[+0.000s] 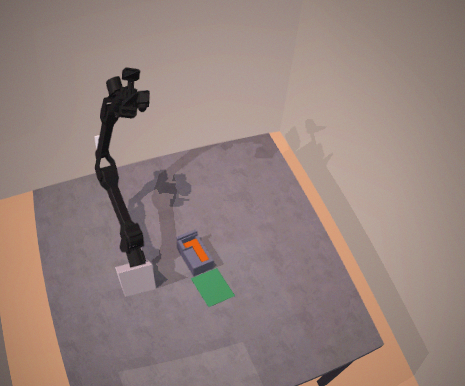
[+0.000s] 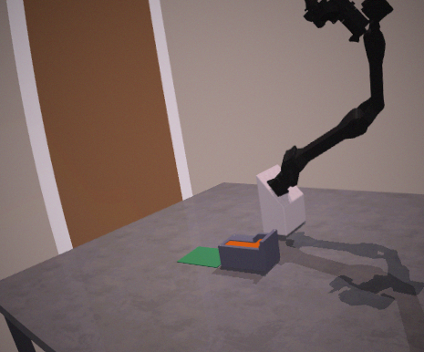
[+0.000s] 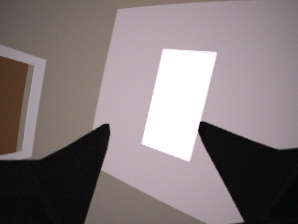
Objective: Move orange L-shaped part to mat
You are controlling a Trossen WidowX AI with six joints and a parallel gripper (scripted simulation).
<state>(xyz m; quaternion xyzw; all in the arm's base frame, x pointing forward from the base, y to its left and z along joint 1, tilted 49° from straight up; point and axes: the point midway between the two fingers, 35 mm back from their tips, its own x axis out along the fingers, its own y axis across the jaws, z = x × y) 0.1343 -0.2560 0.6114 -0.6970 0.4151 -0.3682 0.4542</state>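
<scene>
Now: the orange l-shaped part 730 mm below my gripper tip, 210 mm to the right of it and 150 mm ahead of it. From my gripper tip the other things lie so: green mat: 790 mm below, 370 mm to the right, 170 mm ahead.
</scene>
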